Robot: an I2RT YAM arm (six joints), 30 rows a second.
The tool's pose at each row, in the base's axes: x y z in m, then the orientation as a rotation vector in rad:
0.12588, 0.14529, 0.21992, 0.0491, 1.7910, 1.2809
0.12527, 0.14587, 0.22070, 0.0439, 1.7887, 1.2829
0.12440, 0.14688, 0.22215, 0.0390, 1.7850, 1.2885
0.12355, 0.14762, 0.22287, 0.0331, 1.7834, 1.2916
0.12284, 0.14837, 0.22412, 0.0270, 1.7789, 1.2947
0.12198, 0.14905, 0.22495, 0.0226, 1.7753, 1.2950
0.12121, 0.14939, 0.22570, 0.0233, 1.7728, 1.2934
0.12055, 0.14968, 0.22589, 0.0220, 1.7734, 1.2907
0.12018, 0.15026, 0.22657, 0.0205, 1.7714, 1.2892
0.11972, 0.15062, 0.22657, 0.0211, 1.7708, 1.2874
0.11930, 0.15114, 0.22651, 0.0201, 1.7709, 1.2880
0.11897, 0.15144, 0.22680, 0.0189, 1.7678, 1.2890
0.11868, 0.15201, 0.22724, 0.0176, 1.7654, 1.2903
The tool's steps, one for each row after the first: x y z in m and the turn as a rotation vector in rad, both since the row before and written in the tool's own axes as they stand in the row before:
0.00015, 0.00114, -0.00003, -0.0041, 0.0010, -0.0026
0.00009, 0.00197, 0.00008, -0.0066, 0.0009, -0.0007
0.00041, 0.00127, -0.00006, -0.0046, 0.0022, -0.0021
-0.00001, 0.00162, 0.00003, -0.0060, 0.0000, -0.0031
0.00031, 0.00134, -0.00010, -0.0033, -0.0009, -0.0035
0.00013, 0.00108, -0.00028, 0.0001, -0.0027, -0.0013
0.00041, 0.00058, -0.00023, 0.0013, 0.0002, -0.0022
0.00006, 0.00095, 0.00016, -0.0005, -0.0014, -0.0023
0.00044, 0.00038, -0.00004, 0.0010, -0.0013, -0.0009
0.00054, 0.00039, 0.00011, -0.0007, 0.0007, -0.0002
0.00015, 0.00051, -0.00001, -0.0024, -0.0016, -0.0010
0.00016, 0.00073, 0.00022, -0.0023, -0.0009, -0.0007

